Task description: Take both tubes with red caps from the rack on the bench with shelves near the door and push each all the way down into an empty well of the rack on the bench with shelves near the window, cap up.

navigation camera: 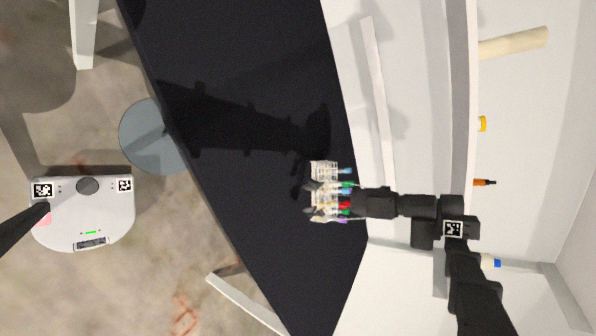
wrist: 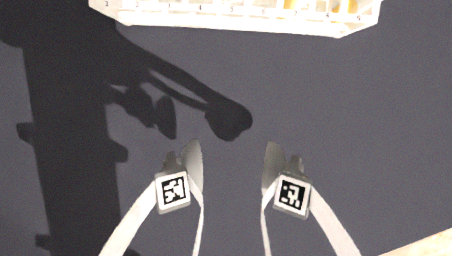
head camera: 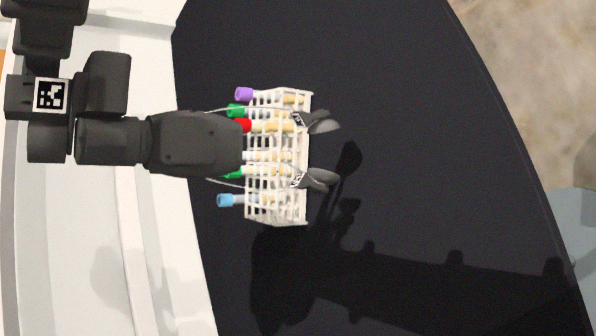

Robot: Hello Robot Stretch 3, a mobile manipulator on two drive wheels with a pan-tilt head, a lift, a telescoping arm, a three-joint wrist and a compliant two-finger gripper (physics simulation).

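Frame: origin at the robot's base, x ahead, y left, z up, level; centimetres.
Seen in the pictures: gripper, between the fingertips: [navigation camera: 303,197] [wrist: 232,157] [head camera: 335,152]; robot's base, origin of its link: [navigation camera: 88,185].
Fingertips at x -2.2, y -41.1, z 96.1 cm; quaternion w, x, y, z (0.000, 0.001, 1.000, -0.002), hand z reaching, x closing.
Note:
Pixels of each thing's top centre, then the offset from my fingertips to it. "*": a spot on its surface instead. Level surfaces: height alone.
- white wire rack, centre of its top: [head camera: 261,156] [navigation camera: 331,190] dx +0.1, dy -15.2, dz +1.0 cm
- black bench top, height of its surface: dz -4.7 cm
- red cap, a spot on its surface: [head camera: 243,125] [navigation camera: 342,205] * dx -3.7, dy -11.1, dz +6.6 cm
A white wire rack [head camera: 303,160] [navigation camera: 320,163] [wrist: 235,21] stands on the black bench top [head camera: 400,200] [navigation camera: 225,100] [wrist: 350,100] with several capped tubes upright in it. A red cap [head camera: 243,125] [navigation camera: 344,204] shows beside the gripper body, which partly hides it in the head view; whether a second red cap is behind it cannot be told. My gripper [head camera: 325,150] [navigation camera: 311,198] [wrist: 232,157] is open and empty, its fingers pointing down. In the wrist view the fingertips hang over bare bench top, apart from the rack's edge. The other rack does not show.
Purple [head camera: 244,94], green [head camera: 236,110] and light blue [head camera: 225,200] caps stand near the red one. White shelving [head camera: 85,210] [navigation camera: 420,100] runs along the bench's back. A round grey-blue stool [navigation camera: 145,135] and my base [navigation camera: 85,215] are beyond the bench's front edge.

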